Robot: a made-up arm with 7 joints.
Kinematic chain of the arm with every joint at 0, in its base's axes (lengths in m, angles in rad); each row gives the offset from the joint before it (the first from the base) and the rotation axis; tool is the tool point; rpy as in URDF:
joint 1: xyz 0 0 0.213 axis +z
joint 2: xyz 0 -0.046 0.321 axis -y
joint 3: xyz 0 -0.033 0.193 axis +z
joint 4: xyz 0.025 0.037 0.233 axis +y
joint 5: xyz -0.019 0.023 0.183 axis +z
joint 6: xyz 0 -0.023 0.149 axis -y
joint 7: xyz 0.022 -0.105 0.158 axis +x
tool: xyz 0 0 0 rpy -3.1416 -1.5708 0
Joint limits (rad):
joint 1: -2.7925..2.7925
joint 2: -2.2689..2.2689
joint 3: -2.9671..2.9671
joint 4: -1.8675..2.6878
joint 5: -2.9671..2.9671
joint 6: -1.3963..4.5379
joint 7: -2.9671..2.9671
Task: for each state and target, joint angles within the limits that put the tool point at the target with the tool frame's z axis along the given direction. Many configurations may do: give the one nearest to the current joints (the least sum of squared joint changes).
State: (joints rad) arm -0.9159 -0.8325 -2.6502 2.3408 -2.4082 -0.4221 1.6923
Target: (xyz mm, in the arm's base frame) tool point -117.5 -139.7 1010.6 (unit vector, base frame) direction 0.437 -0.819 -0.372
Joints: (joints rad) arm -1.7661 -1.2997 -2.8921 2.2962 -1.5550 -1.1225 1.6923
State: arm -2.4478 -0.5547 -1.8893 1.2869 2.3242 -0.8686 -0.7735
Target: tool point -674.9 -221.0 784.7 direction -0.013 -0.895 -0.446
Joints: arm -1.7921 -0.9716 -1.9814 1.4714 2.1984 -0.4818 -0.7735
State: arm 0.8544 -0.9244 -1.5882 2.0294 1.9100 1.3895 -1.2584
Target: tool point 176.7 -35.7 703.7 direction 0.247 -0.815 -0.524
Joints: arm 1.3027 -0.1111 -1.4157 2.3208 1.8455 2.4163 -1.2584
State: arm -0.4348 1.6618 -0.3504 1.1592 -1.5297 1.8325 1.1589
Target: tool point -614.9 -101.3 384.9 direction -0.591 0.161 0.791
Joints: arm 0.2615 2.2689 -0.3643 1.1890 -2.1216 2.3941 1.1589
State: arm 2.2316 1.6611 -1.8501 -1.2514 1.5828 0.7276 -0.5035
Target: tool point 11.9 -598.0 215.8 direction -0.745 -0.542 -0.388
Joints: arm 1.8117 1.7513 -1.2282 -1.1416 1.3148 1.5853 -0.5035
